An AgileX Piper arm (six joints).
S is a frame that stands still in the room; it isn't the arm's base.
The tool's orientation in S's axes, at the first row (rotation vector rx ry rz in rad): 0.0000 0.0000 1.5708
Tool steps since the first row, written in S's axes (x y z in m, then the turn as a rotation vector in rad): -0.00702 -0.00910 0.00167 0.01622 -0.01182 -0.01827; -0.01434 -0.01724 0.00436 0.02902 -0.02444 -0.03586; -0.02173 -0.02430 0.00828 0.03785 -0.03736 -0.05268; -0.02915 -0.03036 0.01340 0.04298 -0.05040 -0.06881
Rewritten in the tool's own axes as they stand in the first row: -0.00910 0.00702 0.00167 -0.01182 -0.01622 -0.01827; -0.01724 0.01434 0.00436 -0.02444 -0.02902 -0.03586; -0.02430 0.02173 0.00828 -0.03736 -0.03785 -0.05268; -0.03036 0.02915 0.01340 -0.05040 -0.04298 -0.06881
